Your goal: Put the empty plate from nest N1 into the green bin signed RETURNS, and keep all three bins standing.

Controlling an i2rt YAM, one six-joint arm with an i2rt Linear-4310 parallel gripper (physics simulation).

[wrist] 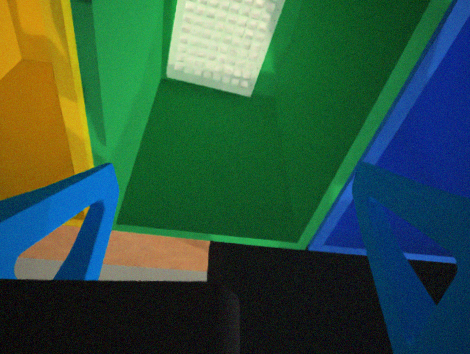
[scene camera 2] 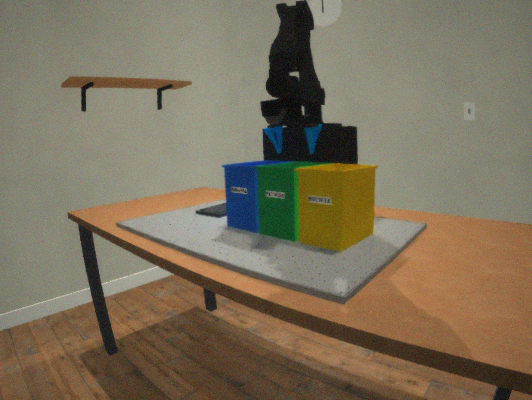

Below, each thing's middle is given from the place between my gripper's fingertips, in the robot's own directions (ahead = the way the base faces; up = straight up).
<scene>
The green bin [scene camera 2: 278, 208] lies 12 cm below my hand. From my hand the other things lie so: yellow bin [scene camera 2: 336, 201] 13 cm to the left, 12 cm below; blue bin [scene camera 2: 241, 186] 13 cm to the right, 12 cm below.
</scene>
